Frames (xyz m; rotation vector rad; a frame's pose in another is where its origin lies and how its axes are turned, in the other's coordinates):
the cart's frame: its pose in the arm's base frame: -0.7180 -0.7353 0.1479 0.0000 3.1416 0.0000
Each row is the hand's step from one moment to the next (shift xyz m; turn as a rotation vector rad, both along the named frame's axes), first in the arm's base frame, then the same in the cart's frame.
Working: the arm's base frame: its pose in the cart's frame: -0.7180 0.7353 0.1479 0.0000 3.1416 0.0000

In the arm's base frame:
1: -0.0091 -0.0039 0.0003 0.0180 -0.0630 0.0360
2: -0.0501 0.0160 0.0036 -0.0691 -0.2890 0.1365
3: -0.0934 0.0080 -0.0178 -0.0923 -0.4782 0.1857
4: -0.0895 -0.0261 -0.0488 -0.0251 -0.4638 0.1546
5: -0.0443 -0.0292 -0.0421 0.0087 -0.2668 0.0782
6: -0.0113 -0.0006 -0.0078 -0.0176 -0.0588 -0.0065
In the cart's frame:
1: 0.0091 -0.0039 -0.0003 -0.0180 -0.0630 -0.0360
2: 0.0501 0.0160 -0.0036 0.0691 -0.2890 -0.1365
3: 0.0934 0.0080 0.0178 0.0923 -0.4782 -0.1857
4: 0.0895 -0.0261 0.0488 0.0251 -0.4638 -0.1546
5: 0.0443 -0.0292 0.0421 -0.0087 -0.2668 -0.0782
6: 0.0113 -0.0006 0.0078 0.0176 -0.0588 0.0065

